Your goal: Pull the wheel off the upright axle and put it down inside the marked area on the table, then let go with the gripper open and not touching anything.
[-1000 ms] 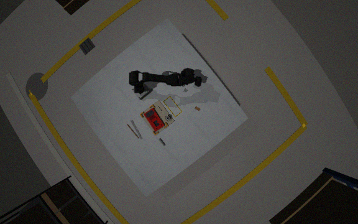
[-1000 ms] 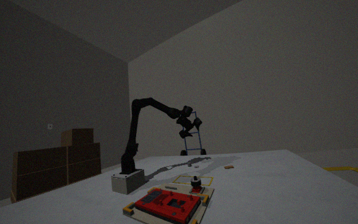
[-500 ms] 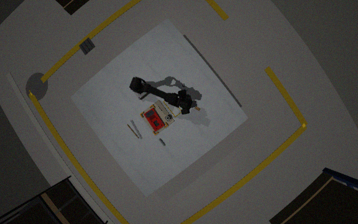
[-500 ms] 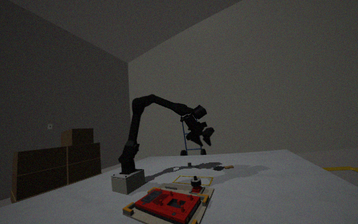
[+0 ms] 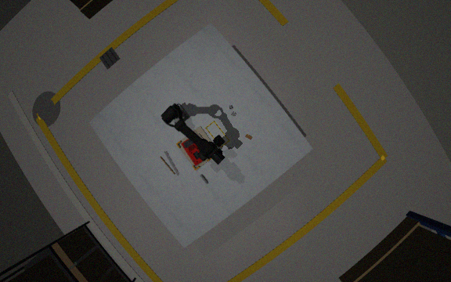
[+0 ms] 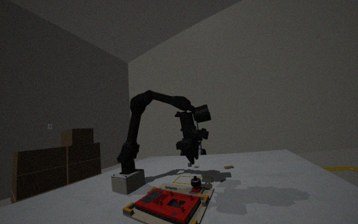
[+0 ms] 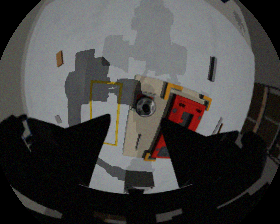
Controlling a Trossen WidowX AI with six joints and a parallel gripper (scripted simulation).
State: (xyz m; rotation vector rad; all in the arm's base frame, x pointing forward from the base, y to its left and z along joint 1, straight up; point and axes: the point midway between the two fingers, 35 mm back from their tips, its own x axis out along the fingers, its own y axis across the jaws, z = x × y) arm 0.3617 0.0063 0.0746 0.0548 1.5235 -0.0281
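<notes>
My gripper tip is now 2 cm to the left of the dark wheel and 7 cm above it.
</notes>
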